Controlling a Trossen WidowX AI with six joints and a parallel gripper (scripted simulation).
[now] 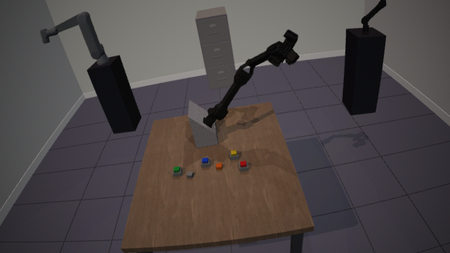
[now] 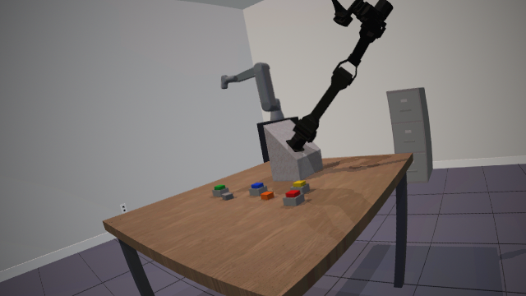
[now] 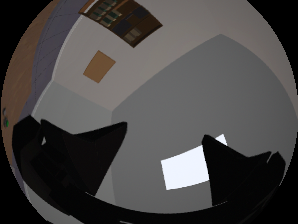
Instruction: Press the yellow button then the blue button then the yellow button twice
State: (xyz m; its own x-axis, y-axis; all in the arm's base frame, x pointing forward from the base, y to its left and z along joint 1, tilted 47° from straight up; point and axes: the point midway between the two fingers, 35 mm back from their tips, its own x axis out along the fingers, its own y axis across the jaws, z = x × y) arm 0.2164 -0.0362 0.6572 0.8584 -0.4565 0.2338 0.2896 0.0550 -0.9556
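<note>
My gripper tip is 610 mm above the yellow button, 310 mm to the left of it and 10 mm past it. Round my gripper tip: small orange block: 630 mm below, 390 mm to the right, 70 mm ahead; then blue button: 610 mm below, 470 mm to the right, 30 mm ahead; then red button: 610 mm below, 260 mm to the right, 100 mm ahead.
</note>
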